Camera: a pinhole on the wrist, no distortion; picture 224 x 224 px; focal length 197.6 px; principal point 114.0 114.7 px. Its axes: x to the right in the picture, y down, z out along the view. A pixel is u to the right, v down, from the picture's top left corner.
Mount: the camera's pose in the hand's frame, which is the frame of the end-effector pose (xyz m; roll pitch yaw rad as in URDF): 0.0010 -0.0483 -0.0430 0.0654 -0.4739 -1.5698
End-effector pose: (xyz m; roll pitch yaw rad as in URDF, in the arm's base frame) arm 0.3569 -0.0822 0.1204 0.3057 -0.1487 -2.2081
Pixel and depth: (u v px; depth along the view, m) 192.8 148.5 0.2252
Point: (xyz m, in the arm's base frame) 0.2914 -0.0302 0.3056
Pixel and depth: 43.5 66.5 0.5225
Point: 0.6784 -0.0452 0.5110
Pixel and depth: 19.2 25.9 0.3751
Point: 0.6586 -0.0191 0.3614
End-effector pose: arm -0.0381 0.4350 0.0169 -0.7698 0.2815 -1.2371
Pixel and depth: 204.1 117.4 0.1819
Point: 0.0483 0.4324 0.1534
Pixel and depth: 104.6 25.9 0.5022
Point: 0.2746 0.7648 0.2196
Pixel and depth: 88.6 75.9 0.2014
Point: 0.0737 0.5140 0.0716
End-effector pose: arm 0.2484 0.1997 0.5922 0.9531 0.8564 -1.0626
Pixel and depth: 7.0 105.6 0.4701
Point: 0.4191 -0.0712 0.9380
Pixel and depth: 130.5 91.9 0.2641
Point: 0.1751 0.0577 0.7308
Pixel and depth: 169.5 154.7 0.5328
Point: 0.0719 -0.2521 0.7624
